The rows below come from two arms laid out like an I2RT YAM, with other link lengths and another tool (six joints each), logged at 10 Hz.
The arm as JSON. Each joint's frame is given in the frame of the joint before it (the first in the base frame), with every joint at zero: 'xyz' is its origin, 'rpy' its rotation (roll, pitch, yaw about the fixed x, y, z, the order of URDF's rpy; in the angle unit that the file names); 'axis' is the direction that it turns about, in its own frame. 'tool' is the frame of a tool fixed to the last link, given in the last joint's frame.
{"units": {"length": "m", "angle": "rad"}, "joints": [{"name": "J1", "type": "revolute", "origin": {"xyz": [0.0, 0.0, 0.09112], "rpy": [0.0, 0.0, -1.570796]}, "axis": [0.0, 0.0, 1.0]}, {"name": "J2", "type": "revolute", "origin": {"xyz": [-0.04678, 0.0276, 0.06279], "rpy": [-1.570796, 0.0, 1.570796]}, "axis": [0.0, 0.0, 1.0]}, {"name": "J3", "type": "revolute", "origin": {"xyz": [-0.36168, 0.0, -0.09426], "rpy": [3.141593, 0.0, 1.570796]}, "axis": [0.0, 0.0, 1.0]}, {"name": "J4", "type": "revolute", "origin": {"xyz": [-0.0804, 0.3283, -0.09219], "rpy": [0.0, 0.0, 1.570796]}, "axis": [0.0, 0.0, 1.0]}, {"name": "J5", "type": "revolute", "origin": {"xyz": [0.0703, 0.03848, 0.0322], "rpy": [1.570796, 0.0, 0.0]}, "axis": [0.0, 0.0, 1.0]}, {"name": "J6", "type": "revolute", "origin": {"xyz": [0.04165, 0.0, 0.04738], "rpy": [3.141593, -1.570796, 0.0]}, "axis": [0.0, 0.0, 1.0]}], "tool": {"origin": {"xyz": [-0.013, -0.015, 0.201], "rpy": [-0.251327, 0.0, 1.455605]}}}
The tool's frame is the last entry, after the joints.
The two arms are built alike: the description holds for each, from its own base.
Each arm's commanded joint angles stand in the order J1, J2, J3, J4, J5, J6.
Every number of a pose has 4 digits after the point. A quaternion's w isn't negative.
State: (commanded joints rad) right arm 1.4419 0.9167 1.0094 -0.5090 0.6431 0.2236; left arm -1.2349 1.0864 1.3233 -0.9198 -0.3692 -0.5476
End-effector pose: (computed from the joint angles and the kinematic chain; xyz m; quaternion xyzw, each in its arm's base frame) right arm 0.1920 0.3376 0.4491 0.2294 0.6984 0.6073 0.3012; left arm 0.2202 -0.3442 0.4484 0.6801 0.4785 0.1561 0.5330
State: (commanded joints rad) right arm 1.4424 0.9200 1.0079 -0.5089 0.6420 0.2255; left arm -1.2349 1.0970 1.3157 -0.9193 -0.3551 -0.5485
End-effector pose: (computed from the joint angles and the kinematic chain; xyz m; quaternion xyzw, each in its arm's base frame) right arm 0.1918 0.3388 0.4471 0.2293 0.6998 0.6061 0.3006; left arm 0.2184 -0.3488 0.4398 0.6872 0.4779 0.1514 0.5257
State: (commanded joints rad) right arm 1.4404 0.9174 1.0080 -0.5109 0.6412 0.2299; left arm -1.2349 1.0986 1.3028 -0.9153 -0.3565 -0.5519
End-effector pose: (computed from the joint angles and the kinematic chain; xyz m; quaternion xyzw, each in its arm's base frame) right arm 0.1922 0.3375 0.4474 0.2318 0.6989 0.6066 0.2999; left arm 0.2190 -0.3493 0.4333 0.6890 0.4795 0.1527 0.5216
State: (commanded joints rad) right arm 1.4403 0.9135 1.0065 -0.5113 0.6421 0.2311; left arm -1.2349 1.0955 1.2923 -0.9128 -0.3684 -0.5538
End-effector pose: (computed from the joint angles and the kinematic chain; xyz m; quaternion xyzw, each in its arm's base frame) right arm 0.1923 0.3362 0.4478 0.2327 0.6979 0.6074 0.2999; left arm 0.2211 -0.3469 0.4300 0.6878 0.4813 0.1584 0.5198
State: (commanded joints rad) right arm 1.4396 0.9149 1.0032 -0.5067 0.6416 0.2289; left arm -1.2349 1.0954 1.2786 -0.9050 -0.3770 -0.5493
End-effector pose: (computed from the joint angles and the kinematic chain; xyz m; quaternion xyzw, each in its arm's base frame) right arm 0.1925 0.3371 0.4466 0.2319 0.6982 0.6070 0.3004; left arm 0.2229 -0.3465 0.4249 0.6890 0.4803 0.1638 0.5175
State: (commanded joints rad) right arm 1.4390 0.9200 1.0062 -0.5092 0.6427 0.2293; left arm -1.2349 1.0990 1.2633 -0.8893 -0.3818 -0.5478
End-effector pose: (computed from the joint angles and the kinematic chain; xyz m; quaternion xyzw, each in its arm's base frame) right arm 0.1931 0.3380 0.4461 0.2320 0.6994 0.6052 0.3012; left arm 0.2249 -0.3488 0.4192 0.6894 0.4801 0.1666 0.5162
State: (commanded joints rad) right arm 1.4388 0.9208 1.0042 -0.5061 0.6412 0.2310; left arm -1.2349 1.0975 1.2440 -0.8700 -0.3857 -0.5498
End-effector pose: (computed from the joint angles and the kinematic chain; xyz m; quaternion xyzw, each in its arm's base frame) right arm 0.1930 0.3387 0.4453 0.2325 0.6993 0.6056 0.3003; left arm 0.2263 -0.3503 0.4139 0.6878 0.4812 0.1679 0.5169
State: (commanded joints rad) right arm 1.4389 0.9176 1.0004 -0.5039 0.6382 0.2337; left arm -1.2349 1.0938 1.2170 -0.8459 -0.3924 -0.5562
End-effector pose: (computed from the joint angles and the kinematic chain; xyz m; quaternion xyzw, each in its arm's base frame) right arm 0.1924 0.3385 0.4445 0.2332 0.6988 0.6069 0.2983; left arm 0.2283 -0.3511 0.4066 0.6848 0.4842 0.1698 0.5175
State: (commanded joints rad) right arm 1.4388 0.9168 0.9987 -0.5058 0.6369 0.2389; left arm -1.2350 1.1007 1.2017 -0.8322 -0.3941 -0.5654
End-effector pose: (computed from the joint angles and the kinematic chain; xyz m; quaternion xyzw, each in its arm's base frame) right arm 0.1922 0.3382 0.4433 0.2348 0.6991 0.6066 0.2969; left arm 0.2298 -0.3538 0.3990 0.6844 0.4880 0.1701 0.5143
